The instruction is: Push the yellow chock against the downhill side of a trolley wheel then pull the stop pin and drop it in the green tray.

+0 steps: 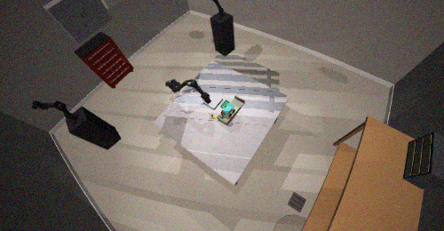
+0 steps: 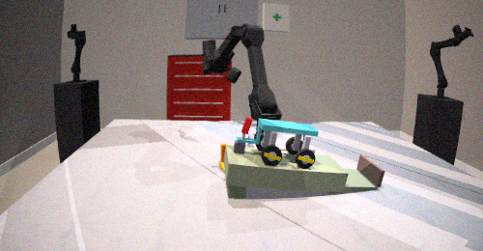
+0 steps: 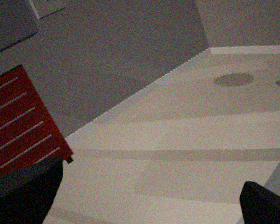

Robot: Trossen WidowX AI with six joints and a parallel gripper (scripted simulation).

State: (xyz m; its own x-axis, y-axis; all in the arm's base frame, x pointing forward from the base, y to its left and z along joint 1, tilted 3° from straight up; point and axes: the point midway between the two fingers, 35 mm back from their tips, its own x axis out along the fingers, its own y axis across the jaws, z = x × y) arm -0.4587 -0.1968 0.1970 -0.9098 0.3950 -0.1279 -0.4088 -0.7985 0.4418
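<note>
Right now my gripper tip is 71 cm short of the yellow chock, 21 cm above it and 8 cm to the right of it. Round my gripper tip: red-headed stop pin (82 cm ahead, 13 cm to the left, 10 cm below); then trolley (82 cm ahead, 23 cm to the left, 12 cm below); then green tray (69 cm ahead, 30 cm to the left, 24 cm below).
</note>
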